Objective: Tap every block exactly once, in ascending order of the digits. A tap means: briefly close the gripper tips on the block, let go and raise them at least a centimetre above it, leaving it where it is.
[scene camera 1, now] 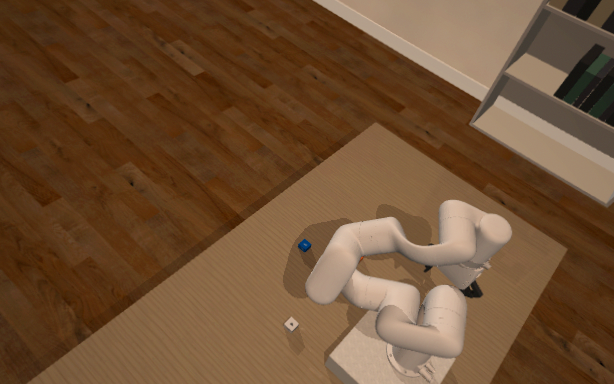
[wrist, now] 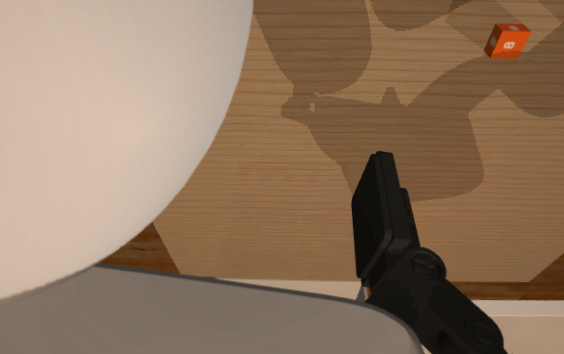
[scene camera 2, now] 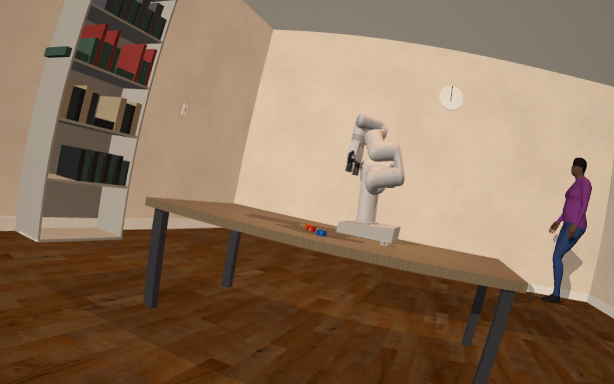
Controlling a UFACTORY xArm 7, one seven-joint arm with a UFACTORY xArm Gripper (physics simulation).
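Note:
A blue block (scene camera 1: pixel 304 245) (scene camera 2: pixel 321 232) lies on the wooden table (scene camera 1: pixel 229 305) (scene camera 2: pixel 210 213) left of the arm. A red block (scene camera 2: pixel 310 228) lies close beside it; in scene camera 1 only a sliver of the red block (scene camera 1: pixel 362 259) shows under the arm. A white block (scene camera 1: pixel 291 324) (scene camera 2: pixel 385 242) lies nearer the robot's base (scene camera 1: pixel 359 354). My gripper (scene camera 2: pixel 351 168) (wrist: pixel 251 158) is open and empty. It hangs high above the table, far from all three blocks. In the wrist view an arm link hides its left finger. I cannot read the digits.
The arm is folded over the table beside its base. A bookshelf (scene camera 2: pixel 119 209) stands at the far left of the room. A round clock (scene camera 2: pixel 451 97) hangs on the wall. The table edge runs close to the blue block's side.

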